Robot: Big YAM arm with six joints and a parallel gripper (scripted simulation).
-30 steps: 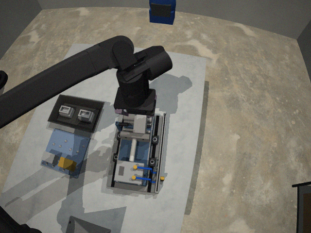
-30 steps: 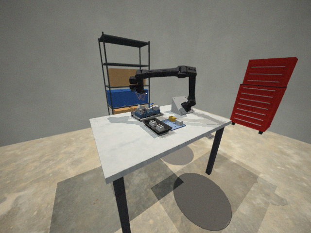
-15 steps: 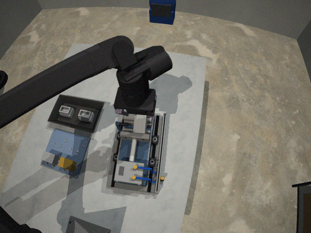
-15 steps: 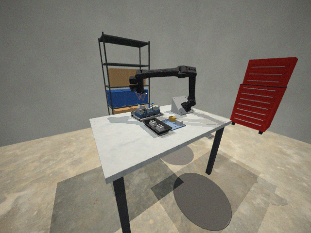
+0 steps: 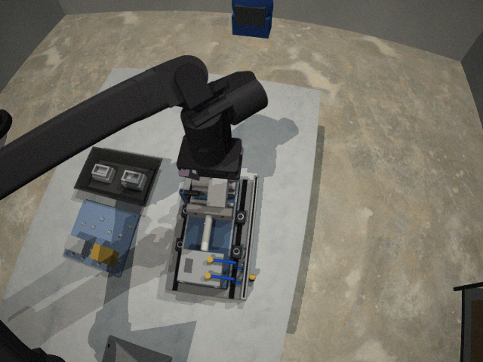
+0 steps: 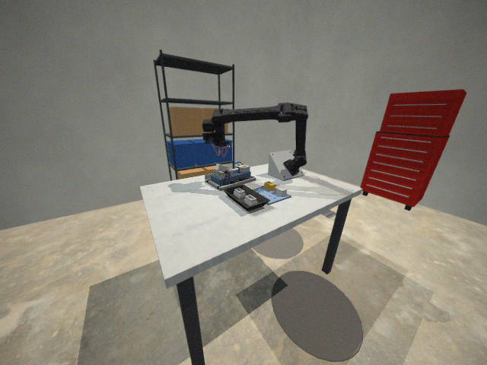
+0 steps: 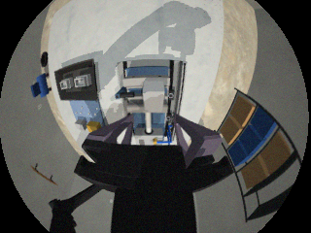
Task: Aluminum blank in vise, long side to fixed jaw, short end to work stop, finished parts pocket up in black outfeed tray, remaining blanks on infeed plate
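My gripper is now 8 cm above the gray aluminum blank. From my hand the other things lie so: blue vise: 7 cm behind, 2 cm to the left, 15 cm below; pale rod: 9 cm behind, 2 cm to the left, 11 cm below; brass blank: 16 cm behind, 28 cm to the left, 16 cm below.
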